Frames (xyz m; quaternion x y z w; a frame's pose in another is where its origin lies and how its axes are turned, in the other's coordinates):
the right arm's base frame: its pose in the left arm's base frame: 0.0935 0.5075 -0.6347 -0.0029 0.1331 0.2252 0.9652
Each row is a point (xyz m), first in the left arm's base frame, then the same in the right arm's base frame.
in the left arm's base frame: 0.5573 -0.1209 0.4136
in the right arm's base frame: -0.1431 -0.7097 1.0885
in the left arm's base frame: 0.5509 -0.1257 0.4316
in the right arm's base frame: -0.1553 -0.7102 1.1039
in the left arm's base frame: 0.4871 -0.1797 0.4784
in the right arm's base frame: -0.2459 -0.7284 1.1292
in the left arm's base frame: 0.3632 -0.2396 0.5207
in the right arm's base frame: -0.3898 -0.7260 1.1344
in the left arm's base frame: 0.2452 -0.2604 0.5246
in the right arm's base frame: -0.5016 -0.6931 1.1067
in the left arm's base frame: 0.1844 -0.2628 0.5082
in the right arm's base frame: -0.5509 -0.6696 1.0751
